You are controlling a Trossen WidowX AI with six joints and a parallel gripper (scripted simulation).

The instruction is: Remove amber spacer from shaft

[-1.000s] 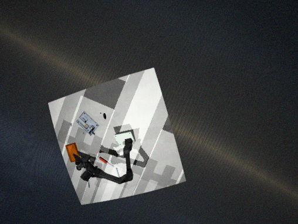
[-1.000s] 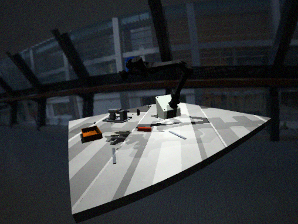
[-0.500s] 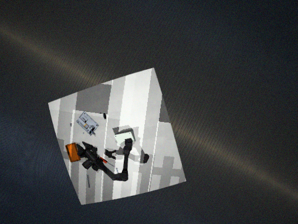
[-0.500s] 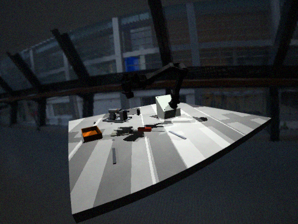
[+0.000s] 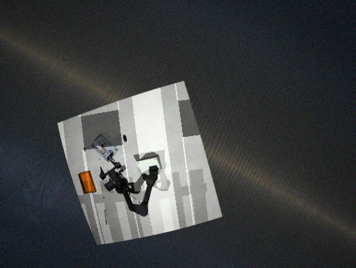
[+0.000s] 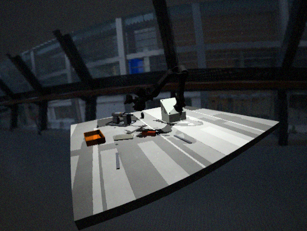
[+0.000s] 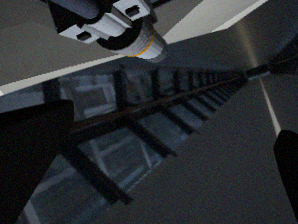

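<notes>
Right now my gripper tip is 90 mm to the left of the thin shaft, 80 mm above it and 20 mm short of it. Also, from my gripper tip: cream card 240 mm to the left, 160 mm below, 130 mm ahead; then dark object 170 mm behind, 160 mm to the right, 140 mm below; then spacer 110 mm to the right, 80 mm below, 40 mm ahead.
</notes>
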